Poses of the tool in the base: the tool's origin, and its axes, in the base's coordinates. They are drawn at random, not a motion.
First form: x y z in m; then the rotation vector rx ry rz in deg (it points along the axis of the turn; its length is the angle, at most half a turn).
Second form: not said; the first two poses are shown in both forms.
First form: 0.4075 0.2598 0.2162 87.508 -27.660 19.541
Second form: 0.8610 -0.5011 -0.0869 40.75; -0.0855 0.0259 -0.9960 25.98; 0.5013 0.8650 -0.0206 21.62; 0 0 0 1
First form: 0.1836 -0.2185 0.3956 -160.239 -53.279 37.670
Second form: 0.7166 0.5418 -0.4392 18.36; 0.5948 -0.8036 -0.0210 -21.85; -0.3644 -0.2462 -0.8981 39.56; 0 0 0 1
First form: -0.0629 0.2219 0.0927 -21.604 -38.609 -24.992
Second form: 0.6984 0.5002 -0.5119 -6.29; -0.2623 0.8444 0.4671 22.19; 0.6659 -0.1920 0.7209 9.27; 0 0 0 1
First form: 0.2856 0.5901 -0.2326 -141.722 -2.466 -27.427
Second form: 0.9340 0.1411 0.3281 28.56; -0.0803 -0.8123 0.5777 59.01; 0.3480 -0.5659 -0.7474 -23.26; 0 0 0 1
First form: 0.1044 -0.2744 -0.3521 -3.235 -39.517 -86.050
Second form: -0.0815 0.9205 -0.3821 10.44; -0.8897 0.1056 0.4442 -27.44; 0.4492 0.3761 0.8104 -35.21; 0 0 0 1
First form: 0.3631 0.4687 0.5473 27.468 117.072 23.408
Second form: -0.4601 0.1683 0.8718 36.31; 0.4905 0.8666 0.0916 46.87; -0.7400 0.4698 -0.4813 54.73; 0 0 0 1
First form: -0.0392 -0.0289 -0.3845 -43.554 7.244 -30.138
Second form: 0.8640 0.4083 0.2947 -3.92; -0.4976 0.6028 0.6237 -2.89; 0.0770 -0.6855 0.7240 -38.45; 0 0 0 1
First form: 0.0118 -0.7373 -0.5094 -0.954 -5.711 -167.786
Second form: -0.9777 0.2101 0.0041 1.18; -0.2094 -0.9754 0.0684 -73.73; 0.0184 0.0660 0.9976 -50.94; 0 0 0 1
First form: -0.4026 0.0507 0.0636 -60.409 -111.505 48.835
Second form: -0.3786 0.3766 -0.8455 -40.26; 0.8768 0.4386 -0.1972 5.07; 0.2966 -0.8160 -0.4962 6.36; 0 0 0 1
